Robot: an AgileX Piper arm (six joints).
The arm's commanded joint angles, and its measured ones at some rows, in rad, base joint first. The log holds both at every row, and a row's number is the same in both.
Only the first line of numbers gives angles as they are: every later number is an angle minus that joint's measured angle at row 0.
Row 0, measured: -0.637 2.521 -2.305 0.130 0.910 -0.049
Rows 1 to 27, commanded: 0.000 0.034 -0.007 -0.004 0.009 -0.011; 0.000 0.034 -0.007 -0.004 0.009 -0.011; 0.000 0.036 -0.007 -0.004 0.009 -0.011; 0.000 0.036 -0.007 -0.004 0.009 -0.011; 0.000 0.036 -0.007 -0.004 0.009 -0.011; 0.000 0.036 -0.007 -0.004 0.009 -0.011; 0.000 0.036 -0.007 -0.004 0.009 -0.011; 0.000 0.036 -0.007 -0.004 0.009 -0.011; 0.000 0.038 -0.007 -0.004 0.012 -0.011; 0.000 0.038 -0.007 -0.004 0.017 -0.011; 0.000 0.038 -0.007 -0.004 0.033 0.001; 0.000 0.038 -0.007 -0.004 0.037 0.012; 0.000 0.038 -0.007 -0.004 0.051 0.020; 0.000 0.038 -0.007 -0.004 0.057 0.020; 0.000 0.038 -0.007 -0.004 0.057 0.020; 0.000 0.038 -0.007 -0.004 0.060 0.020; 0.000 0.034 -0.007 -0.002 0.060 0.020; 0.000 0.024 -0.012 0.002 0.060 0.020; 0.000 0.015 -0.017 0.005 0.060 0.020; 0.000 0.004 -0.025 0.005 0.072 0.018; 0.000 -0.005 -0.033 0.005 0.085 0.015; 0.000 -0.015 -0.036 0.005 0.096 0.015; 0.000 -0.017 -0.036 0.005 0.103 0.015; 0.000 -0.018 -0.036 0.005 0.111 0.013; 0.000 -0.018 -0.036 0.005 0.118 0.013; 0.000 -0.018 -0.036 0.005 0.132 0.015; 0.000 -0.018 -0.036 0.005 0.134 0.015
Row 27, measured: 0.000 -0.005 -0.029 0.003 0.109 0.014
